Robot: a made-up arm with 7 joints. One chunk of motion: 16 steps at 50 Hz.
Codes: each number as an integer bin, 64 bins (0 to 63) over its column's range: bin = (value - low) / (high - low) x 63, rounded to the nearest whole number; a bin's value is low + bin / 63 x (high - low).
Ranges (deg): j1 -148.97..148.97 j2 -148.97..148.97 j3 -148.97..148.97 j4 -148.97..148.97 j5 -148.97..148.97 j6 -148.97..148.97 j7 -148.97..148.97
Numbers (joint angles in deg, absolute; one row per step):
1: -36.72 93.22 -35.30 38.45 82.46 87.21 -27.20
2: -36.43 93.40 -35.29 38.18 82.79 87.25 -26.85
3: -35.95 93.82 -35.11 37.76 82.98 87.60 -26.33
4: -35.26 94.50 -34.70 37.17 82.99 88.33 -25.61
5: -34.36 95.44 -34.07 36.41 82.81 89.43 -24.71
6: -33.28 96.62 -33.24 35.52 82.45 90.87 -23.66
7: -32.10 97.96 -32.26 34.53 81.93 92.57 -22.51
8: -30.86 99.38 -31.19 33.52 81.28 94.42 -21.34
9: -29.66 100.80 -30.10 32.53 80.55 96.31 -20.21
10: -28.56 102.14 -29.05 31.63 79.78 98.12 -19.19
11: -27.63 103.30 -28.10 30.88 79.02 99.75 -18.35
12: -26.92 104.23 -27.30 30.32 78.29 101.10 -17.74
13: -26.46 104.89 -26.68 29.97 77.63 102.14 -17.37
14: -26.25 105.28 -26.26 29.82 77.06 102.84 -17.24
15: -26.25 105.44 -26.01 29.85 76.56 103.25 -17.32
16: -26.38 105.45 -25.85 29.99 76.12 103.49 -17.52
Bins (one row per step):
1: 24 51 24 40 49 50 26
2: 24 51 24 40 49 50 26
3: 24 51 24 39 49 50 26
4: 24 51 24 39 49 50 26
5: 24 52 24 39 49 50 26
6: 24 52 24 39 49 51 26
7: 25 52 25 39 49 51 27
8: 25 53 25 39 49 51 27
9: 25 53 25 38 49 52 27
10: 25 53 25 38 48 52 27
11: 26 53 26 38 48 53 28
12: 26 54 26 38 48 53 28
13: 26 54 26 38 48 53 28
14: 26 54 26 38 48 53 28
15: 26 54 26 38 48 53 28
16: 26 54 26 38 48 53 28

